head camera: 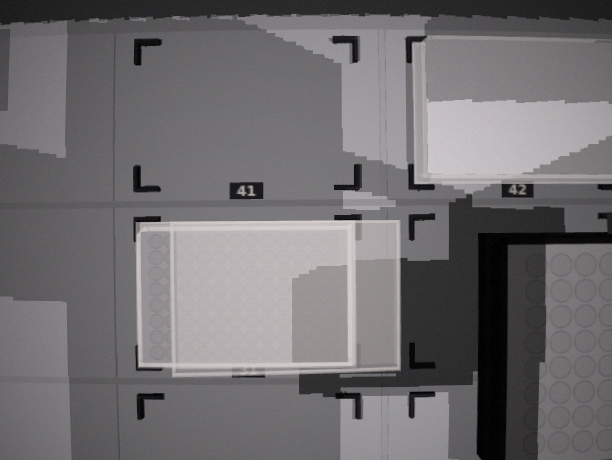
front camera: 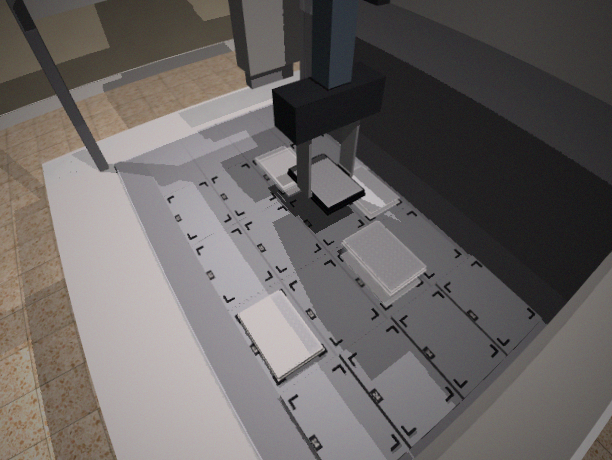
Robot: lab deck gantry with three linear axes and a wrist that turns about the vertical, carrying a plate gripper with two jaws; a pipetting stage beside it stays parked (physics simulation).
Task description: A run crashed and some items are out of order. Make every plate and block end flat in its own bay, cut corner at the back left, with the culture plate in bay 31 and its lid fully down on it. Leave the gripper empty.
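Places are measured from the robot's base along level axes (x ahead, y left, z up), in metres.
Pixels of known places: gripper, fingertip midpoint: (front camera: 325, 181); robot's base, link origin: (front camera: 169, 199).
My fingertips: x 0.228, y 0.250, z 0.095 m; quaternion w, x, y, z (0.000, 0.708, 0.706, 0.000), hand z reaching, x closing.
Observation:
For each thing: its middle in the pictures, then the offset to it from my fingertips. "*": a spot on its surface instead.
- dark-rimmed well plate, body centre: (front camera: 325, 181) dx +0.000, dy +0.000, dz -0.001 m
- culture plate, body centre: (head camera: 245, 295) (front camera: 283, 167) dx -0.164, dy +0.007, dz -0.087 m
- clear plate, body centre: (head camera: 522, 110) (front camera: 365, 190) dx +0.000, dy +0.114, dz -0.087 m
- pale well plate, body centre: (front camera: 383, 255) dx +0.164, dy +0.004, dz -0.047 m
- white-topped plate, body centre: (front camera: 279, 332) dx +0.164, dy -0.207, dz -0.087 m
- bay 41, surface spot: (head camera: 246, 190) * dx -0.164, dy +0.068, dz -0.094 m
My gripper (front camera: 326, 184) is shut on a dark-rimmed well plate (front camera: 334, 181) (head camera: 580, 325) and holds it level above bay 32. In the head view, the culture plate (head camera: 156, 300) sits in bay 31; its clear lid (head camera: 377, 300) lies over it, shifted right past the plate's edge and not squarely seated. They also show behind the left jaw in the front view. A clear plate (front camera: 382, 195) (head camera: 515, 135) lies in bay 42. A pale well plate (front camera: 384, 255) stands at bay 33 on another pale piece, offset from it. A white-topped plate (front camera: 275, 335) lies in bay 13.
The number label of bay 41 (head camera: 246, 190) shows left of the bay 42 plate. The grey pipetting stage (front camera: 265, 40) stands behind the deck. A dark post (front camera: 65, 95) rises at the deck's back left corner. A pale raised border (front camera: 125, 280) runs along the left side.

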